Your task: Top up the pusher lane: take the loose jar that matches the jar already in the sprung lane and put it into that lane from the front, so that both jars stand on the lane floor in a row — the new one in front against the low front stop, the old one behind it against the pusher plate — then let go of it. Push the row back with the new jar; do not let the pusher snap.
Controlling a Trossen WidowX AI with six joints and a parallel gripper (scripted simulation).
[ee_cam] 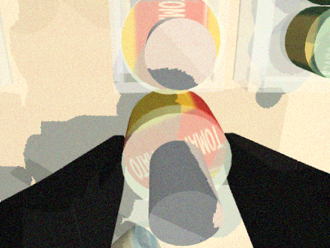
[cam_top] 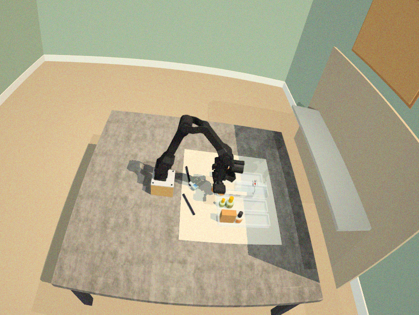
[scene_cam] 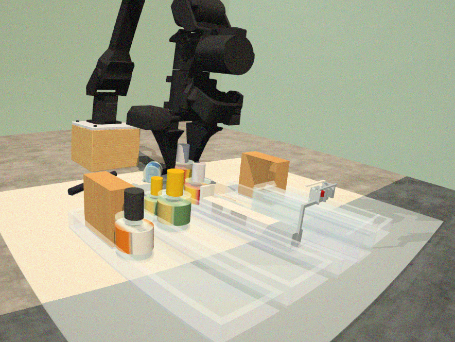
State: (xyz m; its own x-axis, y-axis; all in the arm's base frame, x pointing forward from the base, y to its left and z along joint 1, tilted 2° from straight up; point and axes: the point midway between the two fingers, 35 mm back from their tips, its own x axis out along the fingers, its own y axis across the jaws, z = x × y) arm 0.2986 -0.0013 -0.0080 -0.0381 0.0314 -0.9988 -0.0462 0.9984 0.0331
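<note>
Right now the clear sprung lane is 190 mm ahead of my gripper tip, 30 mm to the left of it and 30 mm below it.
</note>
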